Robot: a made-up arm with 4 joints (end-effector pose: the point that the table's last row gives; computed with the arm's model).
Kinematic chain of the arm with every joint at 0, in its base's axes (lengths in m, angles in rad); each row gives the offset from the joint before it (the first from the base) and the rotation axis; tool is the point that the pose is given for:
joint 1: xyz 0 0 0.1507 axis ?
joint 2: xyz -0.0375 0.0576 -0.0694 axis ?
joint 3: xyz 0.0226 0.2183 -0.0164 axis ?
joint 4: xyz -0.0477 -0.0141 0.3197 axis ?
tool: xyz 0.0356 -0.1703 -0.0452
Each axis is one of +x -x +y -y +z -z.
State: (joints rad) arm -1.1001 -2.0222 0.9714 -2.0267
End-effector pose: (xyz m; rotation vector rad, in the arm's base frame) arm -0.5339 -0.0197 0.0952 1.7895 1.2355 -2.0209
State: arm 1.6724 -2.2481 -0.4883 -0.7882
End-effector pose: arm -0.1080 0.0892 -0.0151 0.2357 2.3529 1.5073
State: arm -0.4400 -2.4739 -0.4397 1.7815
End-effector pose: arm 0.0635 -0.1898 0.2348 0.1805 0.2227 0.7469
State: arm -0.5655 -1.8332 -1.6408 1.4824
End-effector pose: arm 0.0615 -0.0056 -0.0536 0.2855 1.5067 0.7179
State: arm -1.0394 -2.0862 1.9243 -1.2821
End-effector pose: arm -0.5332 0.1061 0.0271 -1.8079 -1.4748 0.8775
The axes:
joint 1: -x
joint 2: -z
joint 3: -x
joint 4: -z

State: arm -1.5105 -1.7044 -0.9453 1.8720
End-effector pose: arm -0.0083 -0.0851 0.0170 1.1894 0.8305 0.5550
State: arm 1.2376 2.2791 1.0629 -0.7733
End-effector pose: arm 0.1918 0.0400 0.4777 -0.9272 0.1705 -1.8720
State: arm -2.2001 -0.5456 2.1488 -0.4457
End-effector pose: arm -0.2445 -0.2385 0.6619 -0.0503 -0.4477 0.1284
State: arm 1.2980 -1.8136 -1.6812 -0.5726
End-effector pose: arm -0.0227 -0.2003 -0.0728 0.7871 1.6951 0.5466
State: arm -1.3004 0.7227 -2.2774 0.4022
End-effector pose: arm 0.0039 0.4416 0.2293 -2.5128 -0.0537 0.7188
